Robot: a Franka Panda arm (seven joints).
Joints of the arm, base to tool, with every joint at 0 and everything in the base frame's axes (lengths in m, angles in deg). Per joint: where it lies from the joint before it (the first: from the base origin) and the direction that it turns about. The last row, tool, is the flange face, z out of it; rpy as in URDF.
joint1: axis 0 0 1 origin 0 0 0.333
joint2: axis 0 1 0 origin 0 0 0
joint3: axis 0 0 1 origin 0 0 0.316
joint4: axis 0 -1 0 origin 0.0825 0 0
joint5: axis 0 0 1 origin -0.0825 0 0.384
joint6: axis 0 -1 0 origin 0 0 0
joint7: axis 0 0 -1 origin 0.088 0 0
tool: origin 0 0 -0.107 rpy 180 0 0
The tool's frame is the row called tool.
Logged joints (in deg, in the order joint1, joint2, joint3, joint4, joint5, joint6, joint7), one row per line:
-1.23, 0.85, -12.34, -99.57, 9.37, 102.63, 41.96
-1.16, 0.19, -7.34, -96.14, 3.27, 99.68, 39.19
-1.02, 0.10, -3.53, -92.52, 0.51, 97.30, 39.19
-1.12, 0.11, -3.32, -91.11, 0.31, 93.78, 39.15
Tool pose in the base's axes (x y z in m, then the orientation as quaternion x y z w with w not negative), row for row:
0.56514, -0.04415, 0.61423, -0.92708, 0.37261, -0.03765, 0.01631
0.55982, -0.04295, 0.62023, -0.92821, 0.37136, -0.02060, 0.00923
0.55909, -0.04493, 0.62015, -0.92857, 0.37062, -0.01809, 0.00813
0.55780, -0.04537, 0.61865, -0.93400, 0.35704, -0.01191, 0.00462
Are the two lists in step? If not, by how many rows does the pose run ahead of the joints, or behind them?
The pose runs 2 rows ahead of the joints: the pose in row i belongs to the joints in row i + 2.
